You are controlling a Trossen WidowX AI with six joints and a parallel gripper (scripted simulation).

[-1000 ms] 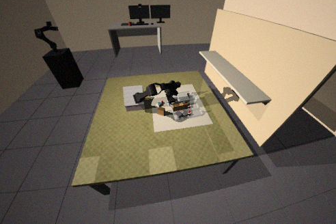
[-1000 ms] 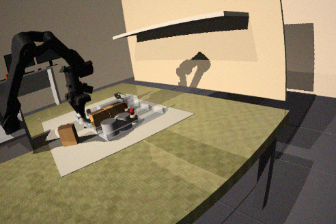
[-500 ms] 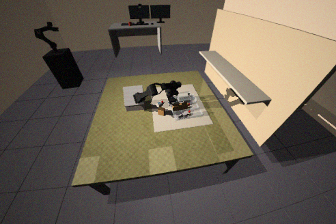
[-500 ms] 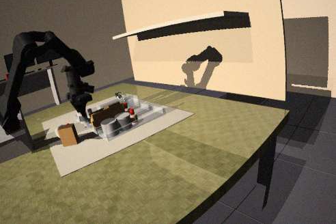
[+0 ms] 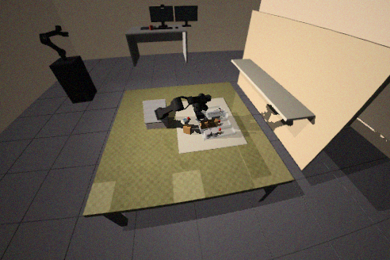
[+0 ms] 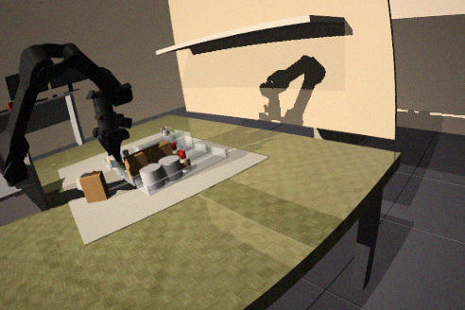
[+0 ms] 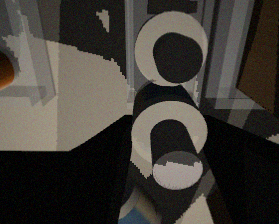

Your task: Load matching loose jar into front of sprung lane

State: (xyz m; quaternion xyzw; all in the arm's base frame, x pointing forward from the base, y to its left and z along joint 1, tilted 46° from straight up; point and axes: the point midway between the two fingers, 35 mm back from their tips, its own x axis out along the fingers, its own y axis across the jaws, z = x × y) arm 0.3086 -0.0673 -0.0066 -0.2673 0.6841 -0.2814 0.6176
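Now: the orange box 110 mm behind my gripper tip, 90 mm to the right of it and 20 mm below it. The rest, counted from my gripper tip: wall shelf: 530 mm ahead, 10 mm to the right, 310 mm above.
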